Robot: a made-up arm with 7 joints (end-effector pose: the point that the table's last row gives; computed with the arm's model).
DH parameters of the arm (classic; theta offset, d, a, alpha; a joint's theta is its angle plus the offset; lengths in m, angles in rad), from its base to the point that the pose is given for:
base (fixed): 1.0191 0 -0.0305 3.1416
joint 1: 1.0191 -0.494 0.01 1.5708
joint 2: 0 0.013 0.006 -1.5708
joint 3: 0 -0.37 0.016 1.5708
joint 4: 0 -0.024 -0.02 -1.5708
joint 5: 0 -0.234 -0.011 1.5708
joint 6: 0 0.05 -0.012 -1.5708
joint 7: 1.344 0 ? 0
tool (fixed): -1.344 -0.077 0 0
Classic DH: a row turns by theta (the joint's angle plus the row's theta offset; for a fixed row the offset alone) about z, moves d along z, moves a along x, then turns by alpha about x.
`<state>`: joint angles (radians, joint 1 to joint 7).
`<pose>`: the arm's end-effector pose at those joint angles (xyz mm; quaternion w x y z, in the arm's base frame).
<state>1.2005 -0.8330 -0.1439 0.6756 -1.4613 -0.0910 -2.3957</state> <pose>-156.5 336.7 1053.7 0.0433 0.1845 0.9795 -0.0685</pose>
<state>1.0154 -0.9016 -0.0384 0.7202 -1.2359 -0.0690 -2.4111</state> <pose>-231.2 329.1 1029.9 0.0863 0.2351 0.9665 -0.0563</pose>
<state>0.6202 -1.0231 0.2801 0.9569 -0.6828 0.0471 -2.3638</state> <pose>-342.7 179.6 1010.2 0.0399 0.4173 0.9028 0.0963</pose>
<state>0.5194 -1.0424 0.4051 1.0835 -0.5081 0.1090 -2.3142</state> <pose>-341.5 96.5 1006.6 0.0536 -0.4808 -0.8604 -0.1604</pose>
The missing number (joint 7, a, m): 0.0267
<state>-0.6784 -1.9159 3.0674 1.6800 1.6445 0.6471 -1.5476</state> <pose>-196.2 -87.2 111.1 0.8452 0.3174 -0.1054 0.4168</pose>
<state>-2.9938 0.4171 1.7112 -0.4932 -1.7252 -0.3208 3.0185</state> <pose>-247.2 -219.4 1059.4 0.2096 -0.9680 -0.0815 -0.1118</pose>
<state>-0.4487 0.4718 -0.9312 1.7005 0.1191 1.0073 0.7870</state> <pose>160.3 346.4 682.2 0.8672 0.0350 0.1479 -0.4741</pose>
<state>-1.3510 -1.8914 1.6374 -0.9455 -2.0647 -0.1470 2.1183</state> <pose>-383.6 -406.6 255.8 0.7355 -0.4423 0.4090 -0.3102</pose>
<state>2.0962 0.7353 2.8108 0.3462 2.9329 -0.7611 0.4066</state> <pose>-176.4 -280.2 1055.9 0.0140 0.4733 -0.8411 0.2616</pose>
